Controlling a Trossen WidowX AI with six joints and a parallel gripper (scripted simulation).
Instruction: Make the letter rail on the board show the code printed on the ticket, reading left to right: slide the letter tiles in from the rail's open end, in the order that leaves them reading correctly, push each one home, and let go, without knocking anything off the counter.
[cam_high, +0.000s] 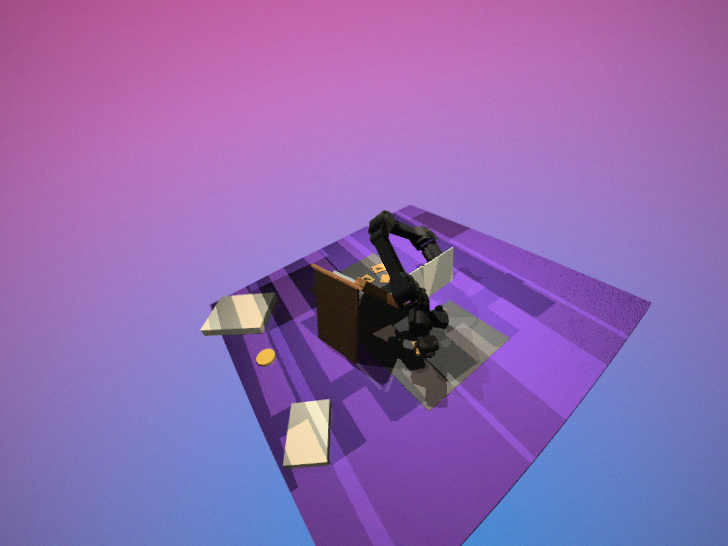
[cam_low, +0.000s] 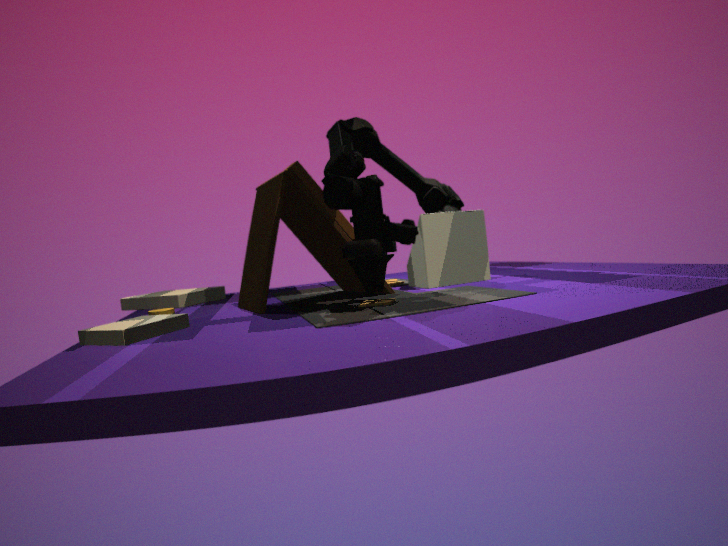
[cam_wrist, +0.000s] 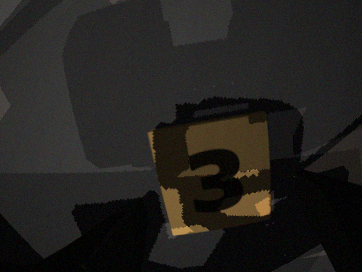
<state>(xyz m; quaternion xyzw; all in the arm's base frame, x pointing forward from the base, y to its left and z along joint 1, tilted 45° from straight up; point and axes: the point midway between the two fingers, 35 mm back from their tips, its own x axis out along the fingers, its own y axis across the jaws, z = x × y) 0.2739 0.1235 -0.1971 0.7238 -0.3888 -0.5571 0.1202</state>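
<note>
The letter tile is 2 cm below my gripper tip. The rest, counted from my gripper tip: white ticket (2 cm ahead, 25 cm to the right, 7 cm above); then grey mat (7 cm behind, 21 cm to the right, 2 cm below); then yellow disc (48 cm ahead, 32 cm to the right, 1 cm below).
</note>
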